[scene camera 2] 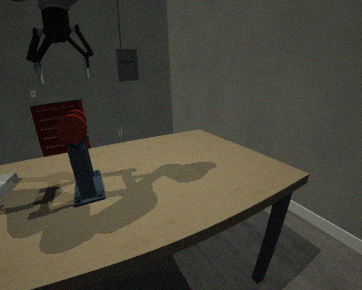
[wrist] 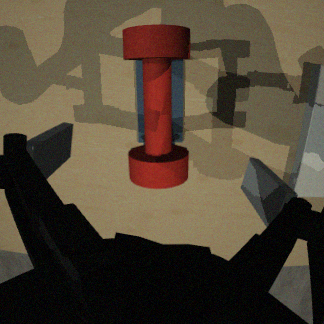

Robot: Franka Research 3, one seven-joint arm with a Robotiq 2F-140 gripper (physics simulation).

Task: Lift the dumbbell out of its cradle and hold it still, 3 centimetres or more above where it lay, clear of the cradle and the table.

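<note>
The red dumbbell (scene camera 2: 72, 128) (wrist: 157, 107) rests on top of the blue cradle (scene camera 2: 83, 170) (wrist: 178, 100), which stands upright on the table. In the wrist view the dumbbell's bar runs up and down the picture, with one round head at each end. My gripper (scene camera 2: 65, 78) (wrist: 159, 156) is wide open and empty. In the scene view it hangs well above the dumbbell, fingers pointing down. In the wrist view the dumbbell lies between and beyond the two fingertips, and its bar hides part of the cradle.
A pale grey object (scene camera 2: 7, 183) (wrist: 311, 145) lies on the table (scene camera 2: 240, 175) (wrist: 220, 215), at the left in the scene view and at the right in the wrist view. A red drawer cabinet (scene camera 2: 42, 118) stands behind the table. Arm shadows fall across the tabletop.
</note>
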